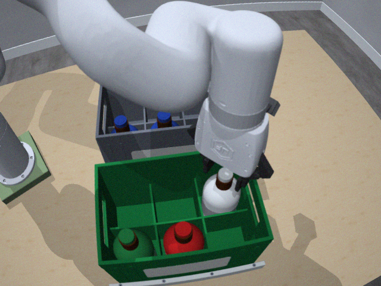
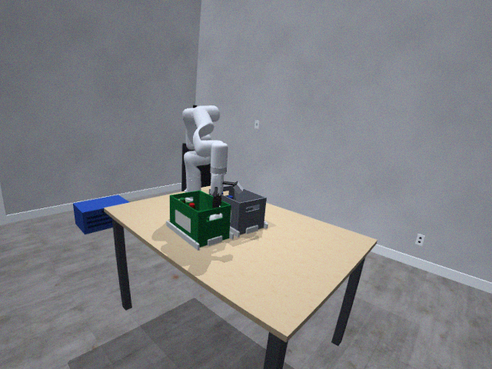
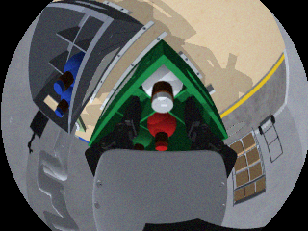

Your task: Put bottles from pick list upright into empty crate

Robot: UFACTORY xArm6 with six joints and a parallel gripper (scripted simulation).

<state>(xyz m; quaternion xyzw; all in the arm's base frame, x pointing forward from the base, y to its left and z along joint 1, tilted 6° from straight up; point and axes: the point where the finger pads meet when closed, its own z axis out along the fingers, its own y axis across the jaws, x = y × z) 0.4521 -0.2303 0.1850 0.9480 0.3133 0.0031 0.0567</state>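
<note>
Right now my hand is 90 mm above the white-label bottle. From my hand the other things lie so: red-label bottle 100 mm behind, 90 mm below, 70 mm to the right; green crate 90 mm below, 90 mm behind, 30 mm to the right; green bottle 190 mm behind, 90 mm below, 60 mm to the right.
</note>
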